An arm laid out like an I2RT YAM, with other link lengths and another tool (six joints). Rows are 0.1 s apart.
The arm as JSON. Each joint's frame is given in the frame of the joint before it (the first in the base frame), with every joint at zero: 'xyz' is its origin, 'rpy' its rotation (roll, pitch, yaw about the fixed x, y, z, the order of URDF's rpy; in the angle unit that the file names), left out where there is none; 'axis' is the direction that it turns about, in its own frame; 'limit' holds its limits. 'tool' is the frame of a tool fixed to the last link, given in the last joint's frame.
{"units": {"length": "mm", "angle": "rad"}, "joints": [
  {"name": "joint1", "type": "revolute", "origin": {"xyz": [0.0, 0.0, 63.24]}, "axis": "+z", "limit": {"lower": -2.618, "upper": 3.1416}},
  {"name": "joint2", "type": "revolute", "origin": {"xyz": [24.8, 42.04, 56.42]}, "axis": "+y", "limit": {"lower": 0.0, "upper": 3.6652}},
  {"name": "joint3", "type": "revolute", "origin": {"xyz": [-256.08, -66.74, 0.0]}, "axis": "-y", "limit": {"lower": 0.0, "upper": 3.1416}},
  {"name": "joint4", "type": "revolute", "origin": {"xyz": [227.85, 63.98, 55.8]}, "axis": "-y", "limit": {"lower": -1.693, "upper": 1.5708}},
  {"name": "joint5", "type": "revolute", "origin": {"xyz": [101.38, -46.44, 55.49]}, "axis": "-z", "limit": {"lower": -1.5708, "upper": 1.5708}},
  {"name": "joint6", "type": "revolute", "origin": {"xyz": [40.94, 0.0, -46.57]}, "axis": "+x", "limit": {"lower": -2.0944, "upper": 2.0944}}
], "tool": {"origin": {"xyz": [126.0, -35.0, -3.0], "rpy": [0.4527, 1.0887, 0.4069]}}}
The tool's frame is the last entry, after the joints.
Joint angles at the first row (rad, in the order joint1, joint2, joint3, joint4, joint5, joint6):
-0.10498 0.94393 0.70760 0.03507 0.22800 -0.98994
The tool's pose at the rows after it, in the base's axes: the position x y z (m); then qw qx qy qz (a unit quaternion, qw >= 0):
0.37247 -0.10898 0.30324 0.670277 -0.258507 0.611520 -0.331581
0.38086 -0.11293 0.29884 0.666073 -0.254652 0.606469 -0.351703
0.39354 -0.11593 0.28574 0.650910 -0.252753 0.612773 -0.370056
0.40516 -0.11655 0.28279 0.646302 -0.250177 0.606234 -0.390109
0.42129 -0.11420 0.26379 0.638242 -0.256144 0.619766 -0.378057
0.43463 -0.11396 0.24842 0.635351 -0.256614 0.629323 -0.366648
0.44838 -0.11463 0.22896 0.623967 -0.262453 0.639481 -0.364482
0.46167 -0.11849 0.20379 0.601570 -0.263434 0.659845 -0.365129
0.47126 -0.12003 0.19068 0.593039 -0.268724 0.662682 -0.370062
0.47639 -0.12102 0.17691 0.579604 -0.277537 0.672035 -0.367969
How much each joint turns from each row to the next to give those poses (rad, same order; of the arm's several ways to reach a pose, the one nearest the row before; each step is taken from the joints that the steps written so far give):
0.01999 0.07343 -0.04062 0.13740 0.07522 -0.02864
0.00693 0.06167 -0.01951 0.10345 0.04219 -0.01785
0.01600 0.09273 -0.00473 0.08883 0.05975 -0.01587
0.01588 0.08402 0.00338 0.10641 0.04890 -0.02245
0.00624 0.08528 0.02139 0.02003 -0.00536 0.01230
-0.00133 0.07302 0.02101 0.02160 -0.01282 0.01790
0.00137 0.09048 0.01876 0.04074 0.00570 -0.00354
0.00155 0.09986 0.03783 0.00440 0.02737 0.00726
0.00001 0.07225 0.01726 0.04640 0.01117 -0.01478
-0.00153 0.04247 0.01448 -0.00344 0.00232 -0.01031

